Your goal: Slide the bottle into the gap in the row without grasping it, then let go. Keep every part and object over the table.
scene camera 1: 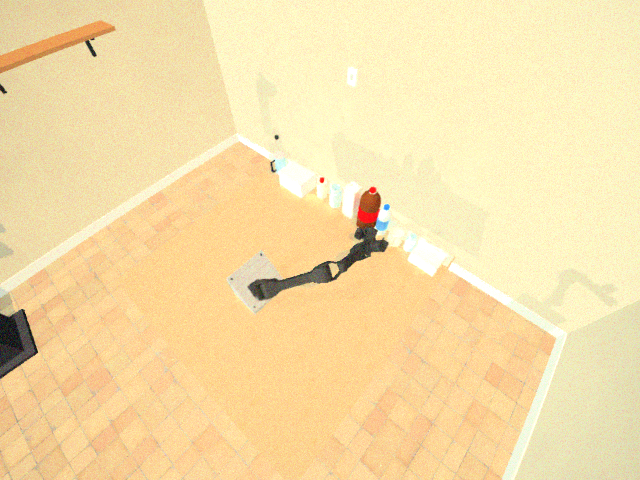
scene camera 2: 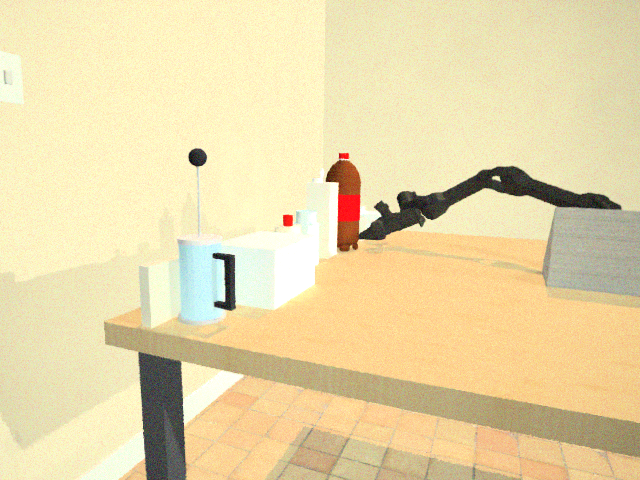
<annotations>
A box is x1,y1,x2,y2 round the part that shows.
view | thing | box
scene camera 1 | large brown bottle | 356,187,380,228
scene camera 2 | gripper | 359,200,405,240
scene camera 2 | large brown bottle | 326,153,360,250
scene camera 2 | white carton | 306,168,338,258
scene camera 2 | french press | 177,148,235,324
</annotations>
